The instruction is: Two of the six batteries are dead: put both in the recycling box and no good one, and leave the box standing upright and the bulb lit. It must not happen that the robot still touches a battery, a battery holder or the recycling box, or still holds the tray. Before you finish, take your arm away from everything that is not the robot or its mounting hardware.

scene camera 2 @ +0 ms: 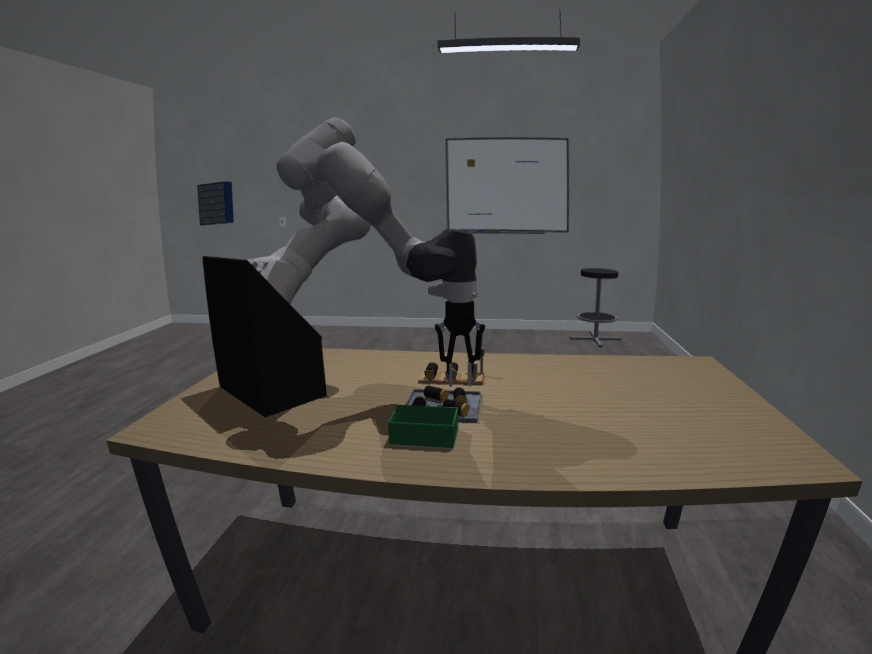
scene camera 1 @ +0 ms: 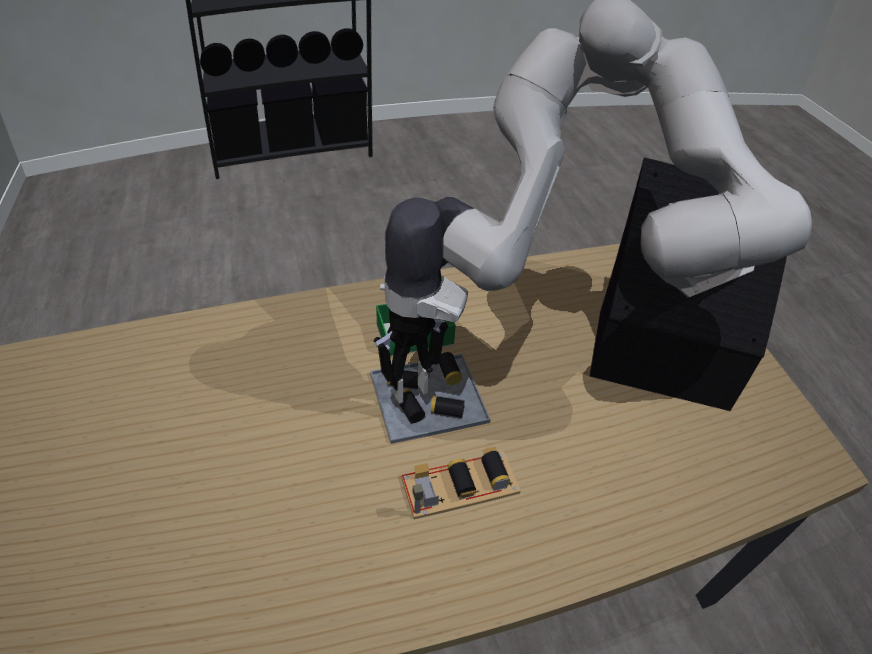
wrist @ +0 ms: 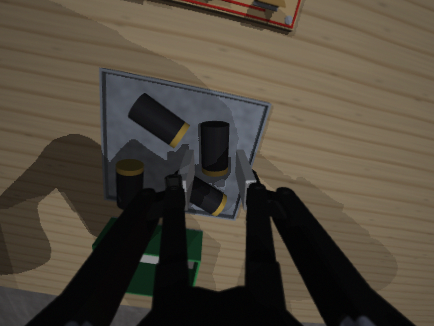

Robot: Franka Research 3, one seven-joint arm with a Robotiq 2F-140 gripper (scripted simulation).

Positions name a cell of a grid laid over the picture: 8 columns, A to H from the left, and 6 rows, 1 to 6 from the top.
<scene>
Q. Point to a green recycling box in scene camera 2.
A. At D4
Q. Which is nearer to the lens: the green recycling box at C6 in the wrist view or the grey tray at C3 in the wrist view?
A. The grey tray.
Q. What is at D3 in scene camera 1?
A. A green recycling box.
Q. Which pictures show the gripper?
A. Scene camera 2, scene camera 1 and the wrist view: all of them.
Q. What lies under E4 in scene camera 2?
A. The gripper.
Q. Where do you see a grey tray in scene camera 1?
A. E4
</scene>
